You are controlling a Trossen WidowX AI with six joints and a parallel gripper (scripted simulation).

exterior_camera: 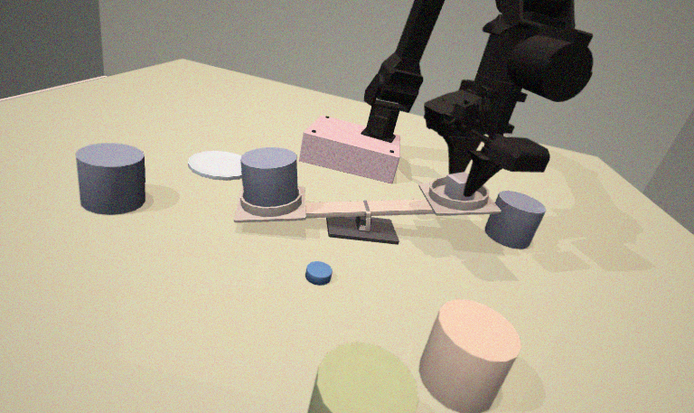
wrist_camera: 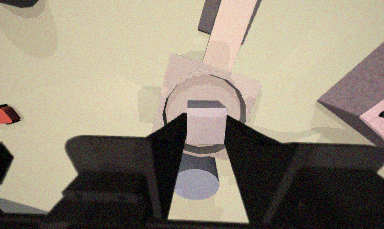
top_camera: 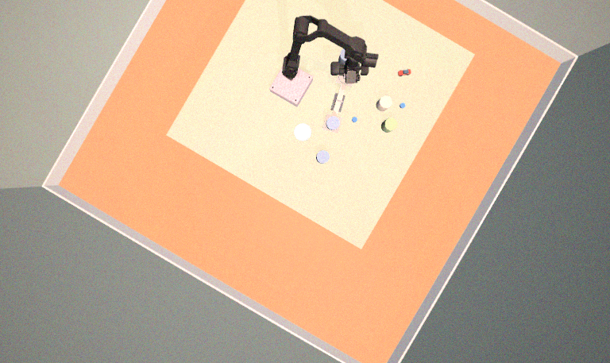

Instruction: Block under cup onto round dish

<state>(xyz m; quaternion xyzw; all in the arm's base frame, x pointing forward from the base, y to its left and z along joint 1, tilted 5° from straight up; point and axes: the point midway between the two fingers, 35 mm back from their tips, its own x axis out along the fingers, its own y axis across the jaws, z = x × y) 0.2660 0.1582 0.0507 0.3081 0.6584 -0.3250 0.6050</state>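
Right now the round white dish is 370 mm to the right of my gripper tip, 80 mm below it and 20 mm behind it. Also, from my gripper tip: red toy car 250 mm to the left, 250 mm ahead, 70 mm below; then peach cylinder 250 mm ahead, 40 mm below, 10 mm to the left; then grey block 10 mm above.
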